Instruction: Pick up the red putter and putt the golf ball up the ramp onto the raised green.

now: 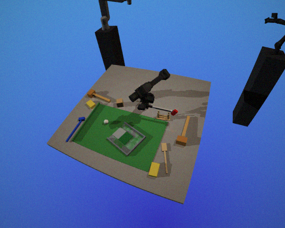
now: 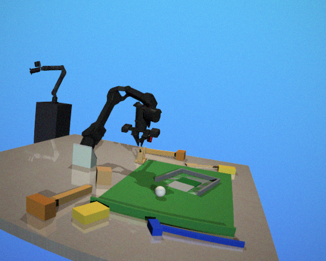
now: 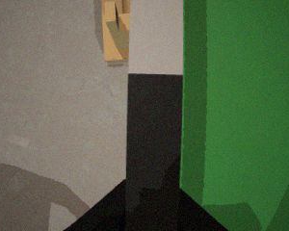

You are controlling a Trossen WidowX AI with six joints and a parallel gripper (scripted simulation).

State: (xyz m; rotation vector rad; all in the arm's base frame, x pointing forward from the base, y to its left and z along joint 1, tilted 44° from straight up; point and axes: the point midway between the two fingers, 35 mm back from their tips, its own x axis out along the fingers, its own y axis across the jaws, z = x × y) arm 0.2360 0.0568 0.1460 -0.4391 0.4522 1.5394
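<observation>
Right now the tan cube is 32 cm to the right of my gripper tip, 8 cm below it and 5 cm behind it. From my gripper tip the other things lie so: white golf ball 34 cm to the right, 19 cm ahead, 9 cm below; red putter 12 cm to the left, 2 cm above, 1 cm behind; wooden stand 13 cm to the left, 8 cm below, 2 cm behind.
</observation>
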